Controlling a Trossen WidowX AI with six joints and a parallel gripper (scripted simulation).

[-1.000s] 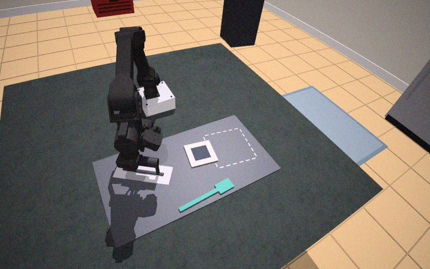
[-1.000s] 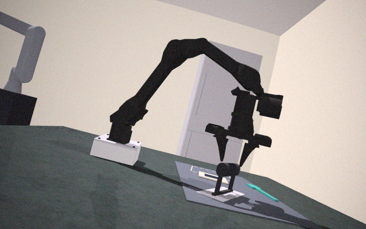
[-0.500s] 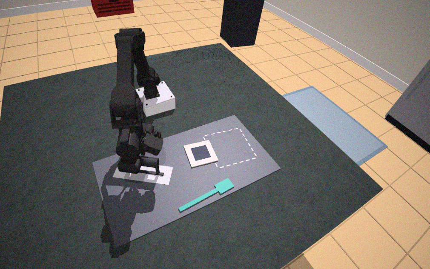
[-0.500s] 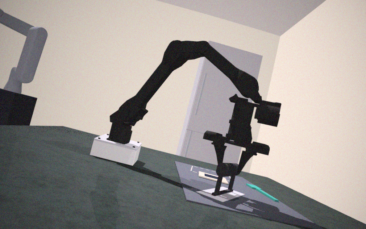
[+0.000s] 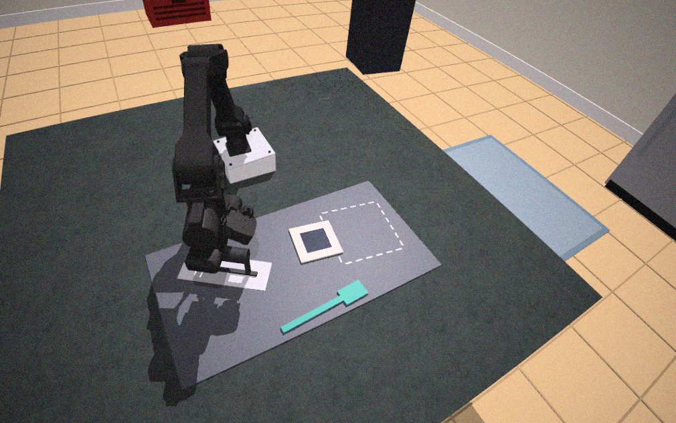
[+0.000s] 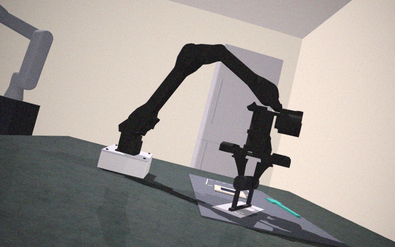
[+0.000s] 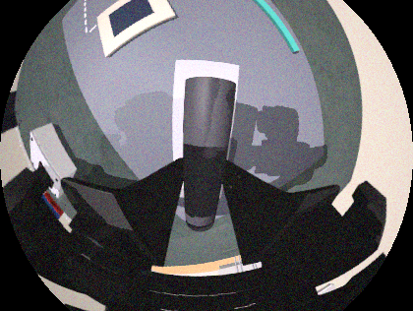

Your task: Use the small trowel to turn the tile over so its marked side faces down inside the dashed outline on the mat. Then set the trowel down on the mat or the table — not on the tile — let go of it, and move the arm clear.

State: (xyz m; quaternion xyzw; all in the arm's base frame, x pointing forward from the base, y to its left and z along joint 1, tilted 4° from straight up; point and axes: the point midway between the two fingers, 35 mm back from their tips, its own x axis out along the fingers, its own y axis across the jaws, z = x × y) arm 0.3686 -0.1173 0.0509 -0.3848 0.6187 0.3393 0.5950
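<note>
Now: the grey mat 170 mm to the left of my gripper tip, 80 mm below it and 30 mm ahead of it. Also, from my gripper tip: teal spatula-like tool (200 mm to the left, 160 mm ahead, 60 mm below); tile (230 mm to the left, 60 mm below, 10 mm behind); trowel (30 mm below, 20 mm to the left, 10 mm ahead).
</note>
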